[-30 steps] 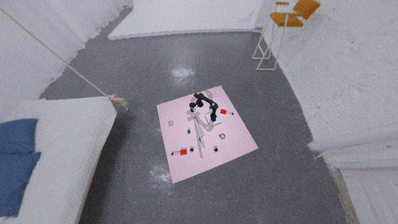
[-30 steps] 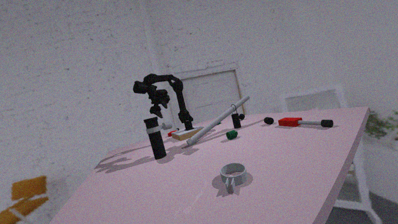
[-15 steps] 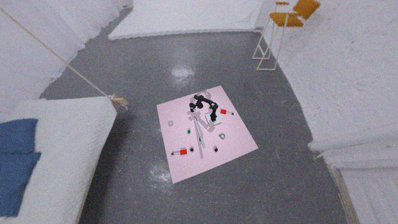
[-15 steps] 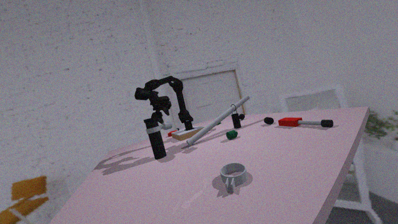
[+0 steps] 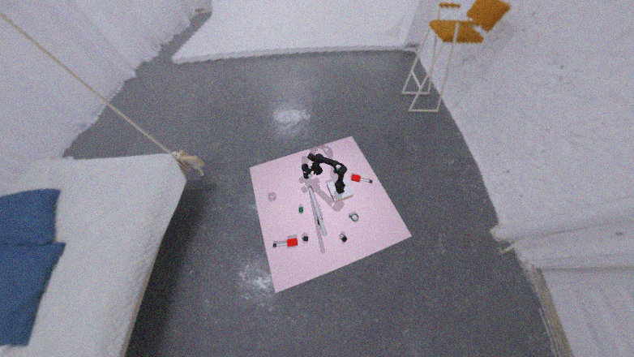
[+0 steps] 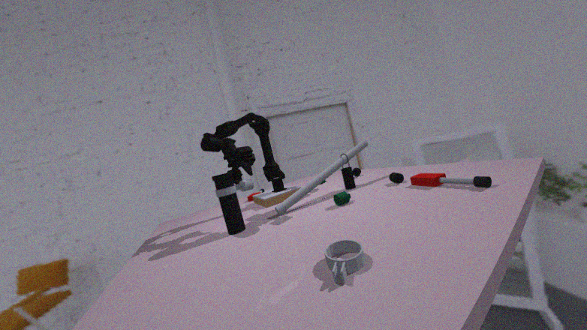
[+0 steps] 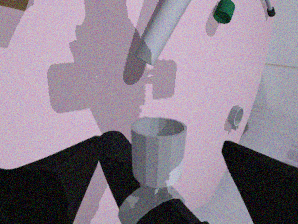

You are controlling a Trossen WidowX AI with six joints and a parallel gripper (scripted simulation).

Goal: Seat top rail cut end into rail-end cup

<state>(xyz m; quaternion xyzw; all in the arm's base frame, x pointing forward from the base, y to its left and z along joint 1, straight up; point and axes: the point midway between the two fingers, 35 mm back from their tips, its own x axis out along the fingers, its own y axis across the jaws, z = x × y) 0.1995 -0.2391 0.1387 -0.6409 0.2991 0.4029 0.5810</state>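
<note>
The grey rail-end cup lies 10 mm ahead of my gripper tip, 20 mm to the right of it and 10 mm below it. From my gripper tip the other things lie so: green piece (220 mm ahead, 250 mm to the left, 130 mm below).
</note>
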